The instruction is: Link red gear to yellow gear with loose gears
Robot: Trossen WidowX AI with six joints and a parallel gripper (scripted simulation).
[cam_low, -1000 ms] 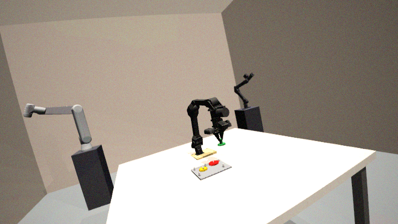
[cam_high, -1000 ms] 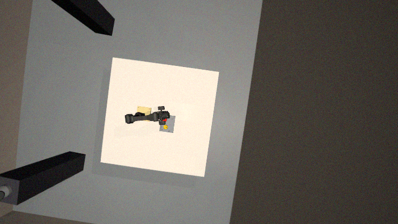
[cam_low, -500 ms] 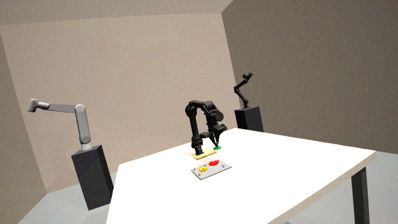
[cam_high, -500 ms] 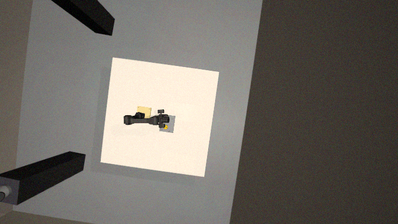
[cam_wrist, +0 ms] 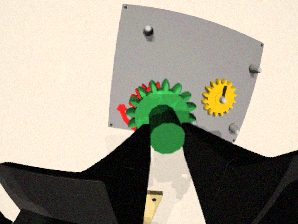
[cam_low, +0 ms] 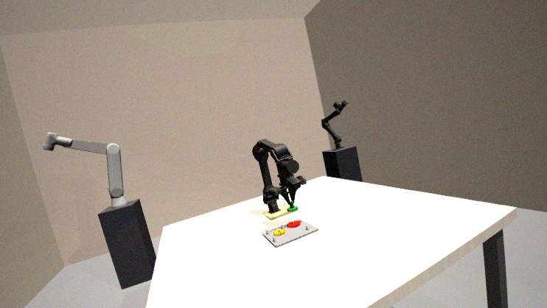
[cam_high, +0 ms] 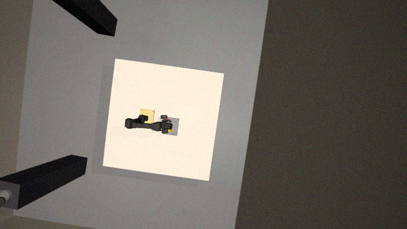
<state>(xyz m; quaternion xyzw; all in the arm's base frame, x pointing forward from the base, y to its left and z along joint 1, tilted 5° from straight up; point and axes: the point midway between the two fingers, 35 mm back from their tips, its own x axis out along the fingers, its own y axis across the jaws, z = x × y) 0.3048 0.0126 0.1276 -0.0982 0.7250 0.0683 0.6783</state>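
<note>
My gripper tip is now 1 cm short of the yellow gear, 9 cm to the left of it and 10 cm above it. From my gripper tip the other things lie so: red gear: 2 cm behind, 10 cm below; grey board: 2 cm ahead, 5 cm to the right, 11 cm below; green gear: 1 cm below.
</note>
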